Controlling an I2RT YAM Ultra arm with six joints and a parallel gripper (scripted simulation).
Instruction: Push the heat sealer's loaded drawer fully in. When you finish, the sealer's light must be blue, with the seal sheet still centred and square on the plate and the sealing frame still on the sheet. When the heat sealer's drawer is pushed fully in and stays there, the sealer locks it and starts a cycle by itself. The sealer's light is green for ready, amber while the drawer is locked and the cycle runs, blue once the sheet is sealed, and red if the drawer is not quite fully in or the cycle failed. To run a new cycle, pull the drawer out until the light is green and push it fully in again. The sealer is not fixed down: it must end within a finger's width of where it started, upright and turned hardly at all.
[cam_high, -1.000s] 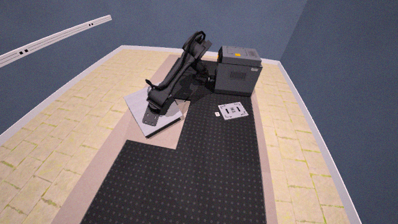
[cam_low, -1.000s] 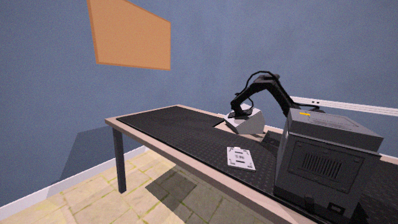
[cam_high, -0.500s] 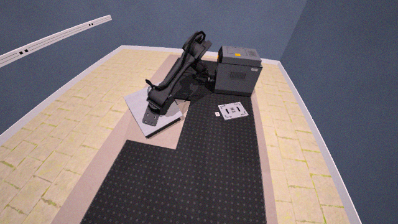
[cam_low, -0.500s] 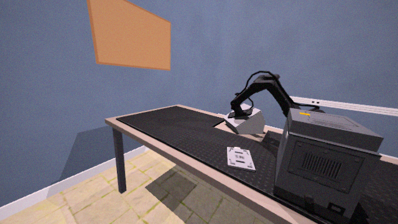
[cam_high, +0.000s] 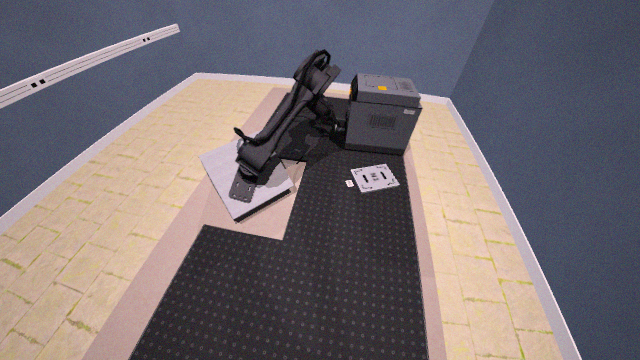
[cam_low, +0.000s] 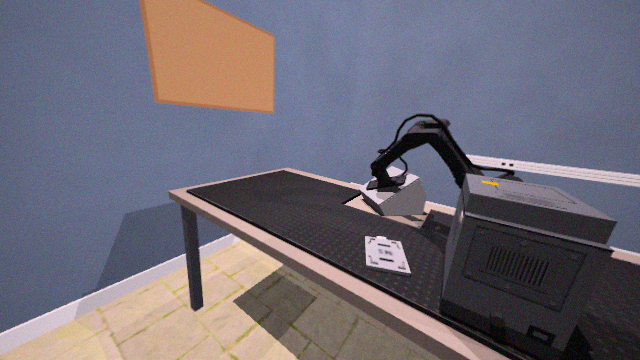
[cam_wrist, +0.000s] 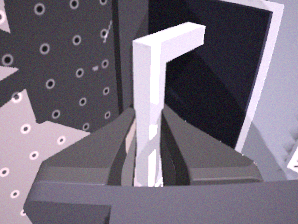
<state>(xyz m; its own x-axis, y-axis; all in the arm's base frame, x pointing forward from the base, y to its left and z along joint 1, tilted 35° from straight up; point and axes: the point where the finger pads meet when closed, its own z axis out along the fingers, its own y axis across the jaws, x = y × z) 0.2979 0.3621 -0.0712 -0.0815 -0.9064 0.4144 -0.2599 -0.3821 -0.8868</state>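
The sealer drawer is 100 mm ahead of my hand, 10 mm to the right of it and 10 mm below it. Also, from my hand: white tag 290 mm to the right, 80 mm below, 50 mm ahead.
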